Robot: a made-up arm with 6 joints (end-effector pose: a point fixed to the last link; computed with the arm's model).
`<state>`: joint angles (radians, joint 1 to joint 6).
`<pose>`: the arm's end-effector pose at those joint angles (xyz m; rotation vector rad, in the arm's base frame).
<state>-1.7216 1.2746 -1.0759 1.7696 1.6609 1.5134</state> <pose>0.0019 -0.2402 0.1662 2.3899 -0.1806 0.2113</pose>
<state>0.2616 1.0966 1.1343 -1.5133 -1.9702 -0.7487</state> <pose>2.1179 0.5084 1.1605 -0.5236 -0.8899 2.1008</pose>
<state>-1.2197 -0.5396 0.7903 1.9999 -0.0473 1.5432</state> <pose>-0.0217 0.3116 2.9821 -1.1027 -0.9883 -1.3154</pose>
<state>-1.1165 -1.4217 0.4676 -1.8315 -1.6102 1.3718</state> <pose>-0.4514 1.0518 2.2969 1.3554 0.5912 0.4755</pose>
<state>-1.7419 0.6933 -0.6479 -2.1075 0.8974 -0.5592</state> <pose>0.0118 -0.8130 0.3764 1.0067 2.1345 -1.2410</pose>
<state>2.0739 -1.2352 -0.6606 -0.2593 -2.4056 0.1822</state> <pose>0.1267 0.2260 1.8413 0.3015 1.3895 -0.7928</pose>
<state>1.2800 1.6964 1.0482 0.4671 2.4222 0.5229</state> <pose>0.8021 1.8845 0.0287 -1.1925 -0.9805 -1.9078</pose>
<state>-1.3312 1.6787 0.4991 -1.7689 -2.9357 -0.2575</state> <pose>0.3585 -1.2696 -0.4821 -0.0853 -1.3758 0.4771</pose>
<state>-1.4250 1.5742 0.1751 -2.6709 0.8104 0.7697</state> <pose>0.3634 -1.1213 -0.3717 0.5547 2.0158 0.2040</pose>
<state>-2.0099 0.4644 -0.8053 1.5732 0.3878 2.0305</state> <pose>-0.4046 -0.9077 0.6324 0.9281 0.7756 -1.1706</pose>
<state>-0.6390 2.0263 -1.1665 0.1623 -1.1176 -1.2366</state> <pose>-0.3313 0.0039 0.4969 -1.5768 -0.7947 -2.3296</pose>
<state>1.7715 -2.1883 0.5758 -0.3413 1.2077 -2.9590</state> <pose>0.5659 -1.8867 0.8629 -2.1620 1.2217 0.7400</pose>
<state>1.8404 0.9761 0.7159 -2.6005 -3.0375 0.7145</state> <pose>-0.6718 1.9061 1.0013 2.1483 -1.7835 0.2457</pose>
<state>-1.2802 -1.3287 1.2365 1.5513 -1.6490 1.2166</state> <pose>-0.5841 1.9834 1.6760 0.5712 -3.0545 -0.3479</pose>
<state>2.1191 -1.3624 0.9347 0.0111 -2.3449 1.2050</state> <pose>1.1236 -1.4321 2.0589 1.0516 1.9300 1.2791</pose>
